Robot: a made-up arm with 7 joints.
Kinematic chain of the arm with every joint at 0, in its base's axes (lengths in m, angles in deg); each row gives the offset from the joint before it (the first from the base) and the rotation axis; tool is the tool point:
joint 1: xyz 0 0 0.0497 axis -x
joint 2: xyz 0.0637 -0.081 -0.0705 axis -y
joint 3: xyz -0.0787 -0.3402 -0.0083 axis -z
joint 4: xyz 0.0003 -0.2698 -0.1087 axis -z
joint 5: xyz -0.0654 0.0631 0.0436 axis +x
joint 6: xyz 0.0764 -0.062 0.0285 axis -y
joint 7: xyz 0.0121 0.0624 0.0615 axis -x
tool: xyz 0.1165 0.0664 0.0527
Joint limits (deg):
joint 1: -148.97..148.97
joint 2: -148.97..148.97
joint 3: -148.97..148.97
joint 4: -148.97..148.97
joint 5: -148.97..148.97
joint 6: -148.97..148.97
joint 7: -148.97..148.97
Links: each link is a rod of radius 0.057 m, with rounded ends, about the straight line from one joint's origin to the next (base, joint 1, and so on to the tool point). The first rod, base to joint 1, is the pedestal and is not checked.
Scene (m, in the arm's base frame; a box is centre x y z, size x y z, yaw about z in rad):
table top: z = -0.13
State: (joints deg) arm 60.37 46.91 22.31 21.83 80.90 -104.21 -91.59
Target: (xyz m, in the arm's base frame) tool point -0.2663 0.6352 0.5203
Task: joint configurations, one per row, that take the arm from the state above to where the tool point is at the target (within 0.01 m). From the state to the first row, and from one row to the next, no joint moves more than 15 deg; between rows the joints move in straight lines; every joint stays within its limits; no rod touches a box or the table.
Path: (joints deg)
1: 75.14 36.04 27.82 28.90 81.10 -98.11 -88.49
2: 89.90 25.17 33.33 35.98 81.31 -92.00 -85.40
3: 104.67 14.30 38.85 43.05 81.51 -85.90 -82.30
4: 119.44 3.43 44.36 50.13 81.72 -79.79 -79.20
5: 134.20 -7.44 49.87 57.20 81.92 -73.69 -76.11
6: 148.97 -18.32 55.38 64.28 82.13 -67.58 -73.01

